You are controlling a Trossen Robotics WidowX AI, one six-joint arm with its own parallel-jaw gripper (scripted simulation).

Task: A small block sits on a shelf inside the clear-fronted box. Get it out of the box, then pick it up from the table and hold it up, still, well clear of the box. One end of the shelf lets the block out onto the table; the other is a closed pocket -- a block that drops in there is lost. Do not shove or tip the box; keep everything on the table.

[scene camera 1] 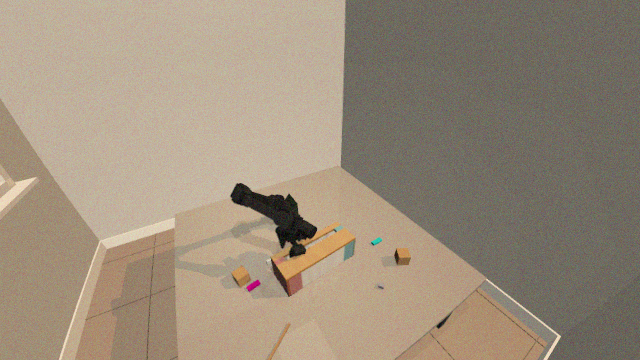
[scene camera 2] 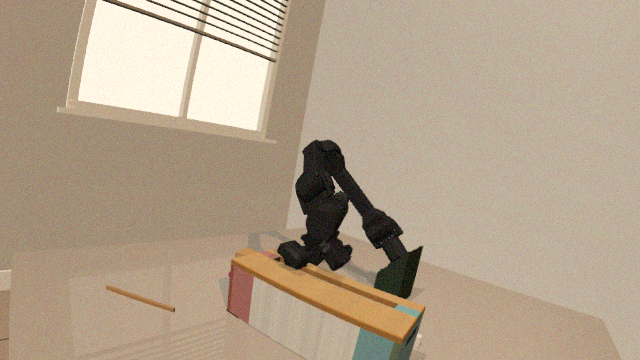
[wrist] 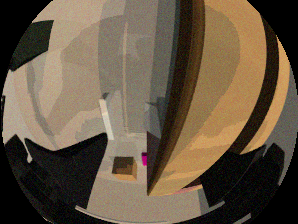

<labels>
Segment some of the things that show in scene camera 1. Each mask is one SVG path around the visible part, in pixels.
A box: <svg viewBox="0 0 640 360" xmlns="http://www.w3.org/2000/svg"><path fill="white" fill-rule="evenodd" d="M356 237L338 222L335 222L317 232L312 239L307 238L297 242L306 248L305 254L289 258L291 245L267 259L266 263L267 265L272 263L274 275L290 297L310 282L315 281L337 265L351 258L355 251Z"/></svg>
</labels>
